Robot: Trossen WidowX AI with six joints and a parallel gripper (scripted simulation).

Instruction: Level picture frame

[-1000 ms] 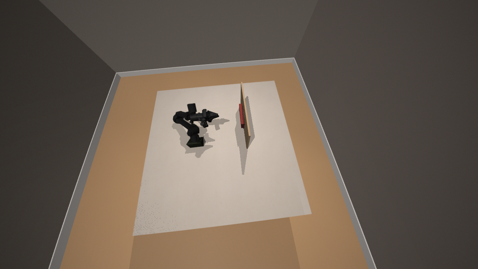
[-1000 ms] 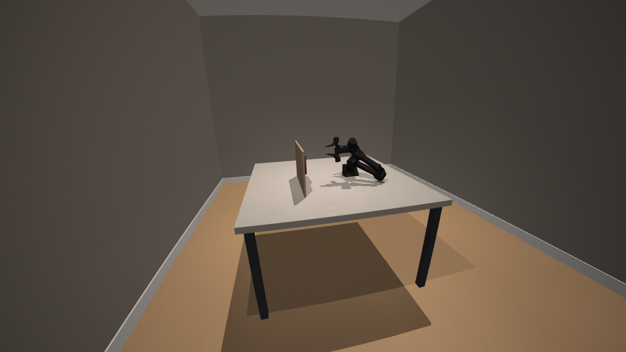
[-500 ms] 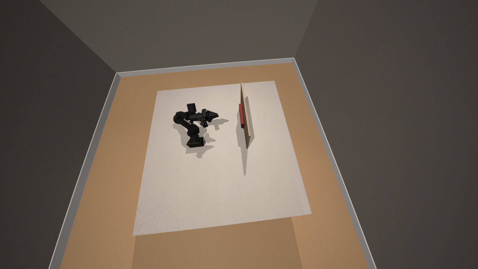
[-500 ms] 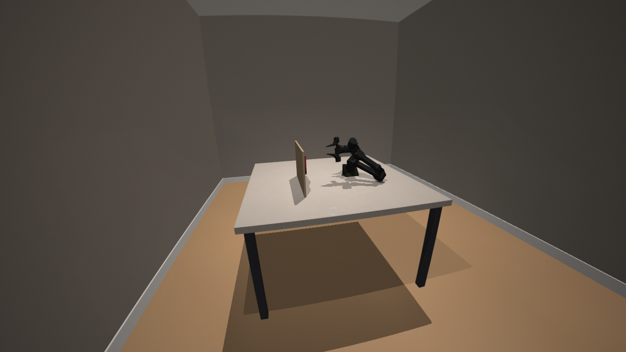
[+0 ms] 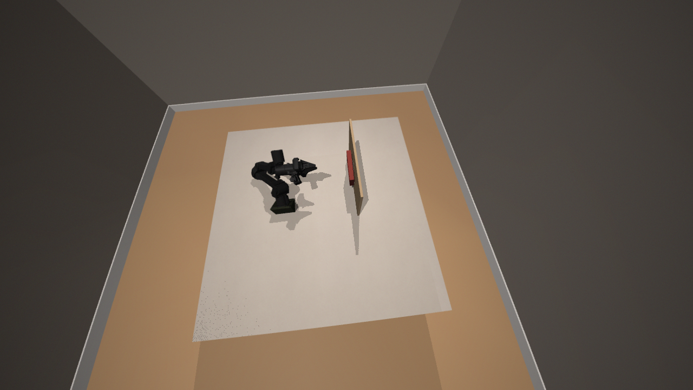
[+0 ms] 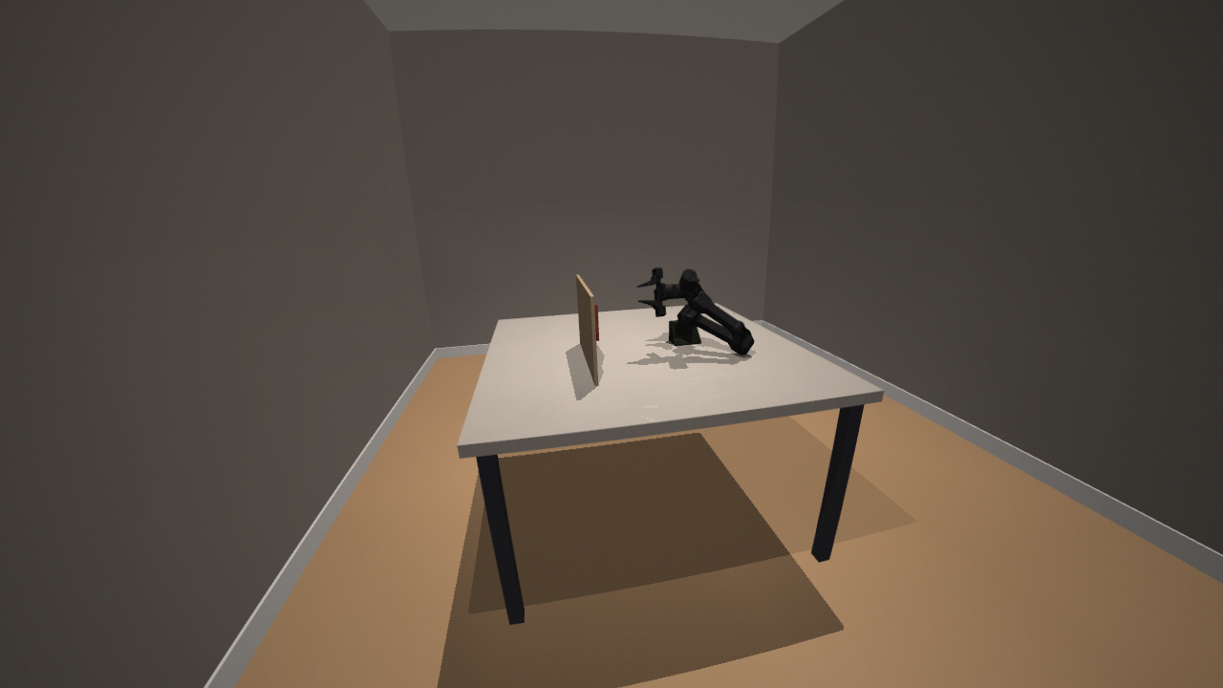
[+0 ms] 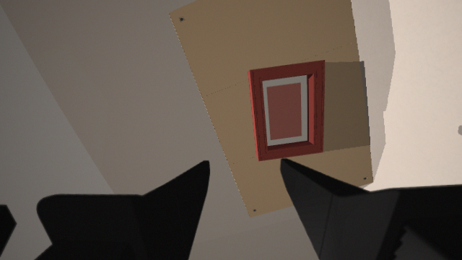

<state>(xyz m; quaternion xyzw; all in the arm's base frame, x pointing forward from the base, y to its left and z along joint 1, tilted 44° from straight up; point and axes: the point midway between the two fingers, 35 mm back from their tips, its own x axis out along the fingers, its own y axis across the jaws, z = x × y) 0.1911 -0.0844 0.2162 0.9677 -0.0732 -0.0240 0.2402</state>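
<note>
My gripper tip is now 19 cm short of the red picture frame and 9 cm above it. From my gripper tip the other things lie so: tan wall panel 20 cm ahead, 10 cm below.
</note>
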